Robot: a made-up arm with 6 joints. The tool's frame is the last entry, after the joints.
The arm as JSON. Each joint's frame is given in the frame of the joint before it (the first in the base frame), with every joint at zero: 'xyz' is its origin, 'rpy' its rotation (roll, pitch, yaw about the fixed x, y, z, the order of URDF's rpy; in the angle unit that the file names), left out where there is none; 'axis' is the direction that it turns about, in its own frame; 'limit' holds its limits. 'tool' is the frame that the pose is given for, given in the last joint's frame.
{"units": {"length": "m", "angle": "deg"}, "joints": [
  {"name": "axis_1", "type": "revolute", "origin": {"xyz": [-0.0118, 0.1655, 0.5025]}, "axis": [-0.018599, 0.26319, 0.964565], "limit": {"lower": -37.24, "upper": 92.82}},
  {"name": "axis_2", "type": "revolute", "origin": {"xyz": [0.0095, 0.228, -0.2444]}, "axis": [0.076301, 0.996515, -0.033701], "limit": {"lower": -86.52, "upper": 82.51}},
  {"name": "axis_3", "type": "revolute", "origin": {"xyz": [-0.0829, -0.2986, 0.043]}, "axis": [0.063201, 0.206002, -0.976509], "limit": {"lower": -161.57, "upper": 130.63}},
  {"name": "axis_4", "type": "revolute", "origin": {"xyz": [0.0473, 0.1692, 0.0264]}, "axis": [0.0, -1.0, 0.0], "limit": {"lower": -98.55, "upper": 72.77}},
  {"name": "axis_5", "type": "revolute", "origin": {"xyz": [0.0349, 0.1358, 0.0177]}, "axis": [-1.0, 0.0, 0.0], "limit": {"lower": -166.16, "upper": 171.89}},
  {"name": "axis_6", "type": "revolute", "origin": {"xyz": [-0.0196, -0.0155, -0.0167]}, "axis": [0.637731, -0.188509, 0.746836], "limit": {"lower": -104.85, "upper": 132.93}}
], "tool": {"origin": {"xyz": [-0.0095, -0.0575, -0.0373], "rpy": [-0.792, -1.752, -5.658]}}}
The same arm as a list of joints. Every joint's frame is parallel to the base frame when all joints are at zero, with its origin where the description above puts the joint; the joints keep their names.
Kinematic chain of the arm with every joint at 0, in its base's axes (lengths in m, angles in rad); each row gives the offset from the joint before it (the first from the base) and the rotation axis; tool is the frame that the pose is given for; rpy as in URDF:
axis_1: xyz -0.0118 0.1655 0.5025 axis -0.018599 0.26319 0.964565
axis_2: xyz 0.0095 0.228 -0.2444 axis 0.076301 0.996515 -0.033701
axis_3: xyz -0.0829 -0.2986 0.043 axis 0.063201 0.206002 -0.976509
axis_4: xyz 0.0473 0.1692 0.0264 axis -y
axis_5: xyz 0.0349 0.1358 0.0177 axis -x
axis_6: xyz -0.0196 -0.0155 -0.0167 axis 0.637731 -0.188509 0.746836
tool: xyz -0.0095 -0.0575 -0.0373 rpy -0.0138 -0.0306 -0.0988
Joint limits (rad, base to tool): -0.65..1.62 -1.5101..1.4401 -2.8199..2.2799 -1.72..1.2701 -2.9..3 -1.83..2.3201

